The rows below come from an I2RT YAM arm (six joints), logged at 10 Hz.
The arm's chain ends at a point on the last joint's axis. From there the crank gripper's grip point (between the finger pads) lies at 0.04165 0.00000 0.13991 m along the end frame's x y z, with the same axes.
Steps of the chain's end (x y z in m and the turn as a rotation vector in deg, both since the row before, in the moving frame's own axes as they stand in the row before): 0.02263, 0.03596, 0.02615, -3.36, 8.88, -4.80; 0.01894, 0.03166, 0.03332, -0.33, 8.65, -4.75; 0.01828, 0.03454, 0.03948, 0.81, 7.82, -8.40; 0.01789, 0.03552, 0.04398, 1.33, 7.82, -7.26; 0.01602, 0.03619, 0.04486, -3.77, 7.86, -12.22
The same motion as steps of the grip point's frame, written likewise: 0.04389, 0.03955, 0.01792, -3.36, 8.88, -4.80; 0.03938, 0.02813, 0.02548, -0.33, 8.65, -4.75; 0.03627, 0.02516, 0.03248, 0.81, 7.82, -8.40; 0.03595, 0.02590, 0.03693, 1.33, 7.82, -7.26; 0.03464, 0.03429, 0.03789, -3.77, 7.86, -12.22
